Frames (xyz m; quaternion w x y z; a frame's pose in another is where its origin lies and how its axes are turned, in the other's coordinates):
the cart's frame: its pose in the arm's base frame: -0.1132 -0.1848 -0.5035 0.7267 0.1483 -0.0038 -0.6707
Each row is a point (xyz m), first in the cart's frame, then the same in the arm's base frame.
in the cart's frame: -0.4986 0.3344 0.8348
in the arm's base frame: -0.0083 0.1450 0.4648
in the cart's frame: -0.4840 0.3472 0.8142
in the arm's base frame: 0.0099 0.1358 0.4451
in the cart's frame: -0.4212 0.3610 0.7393
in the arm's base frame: 0.0449 0.0910 0.3644
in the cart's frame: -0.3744 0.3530 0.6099
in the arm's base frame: 0.0683 0.0721 0.2299
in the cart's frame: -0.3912 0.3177 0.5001
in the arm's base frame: 0.0547 0.1096 0.1204
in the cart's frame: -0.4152 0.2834 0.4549
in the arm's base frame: 0.0281 0.1406 0.0742
